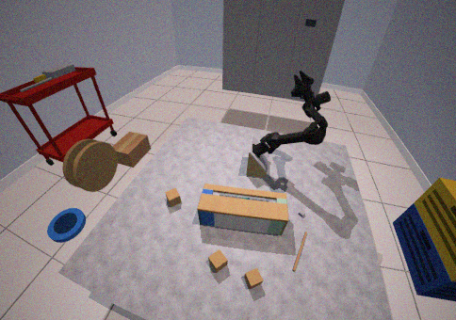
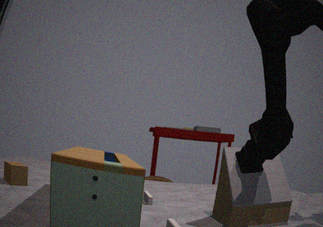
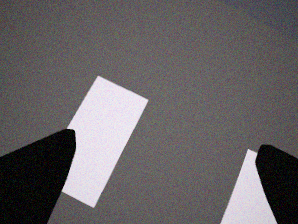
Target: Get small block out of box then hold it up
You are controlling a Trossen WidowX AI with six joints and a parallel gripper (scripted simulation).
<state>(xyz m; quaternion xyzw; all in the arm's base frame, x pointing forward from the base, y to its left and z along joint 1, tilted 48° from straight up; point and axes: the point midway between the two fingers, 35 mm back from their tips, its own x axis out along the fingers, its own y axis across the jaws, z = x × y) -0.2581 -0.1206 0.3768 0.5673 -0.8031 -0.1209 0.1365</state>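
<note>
My gripper tip is now 54 cm short of the box, 47 cm above it and 22 cm to the left of it. The rest, counted from my gripper tip: thin stick (72 cm ahead, 52 cm below, 5 cm to the left).
</note>
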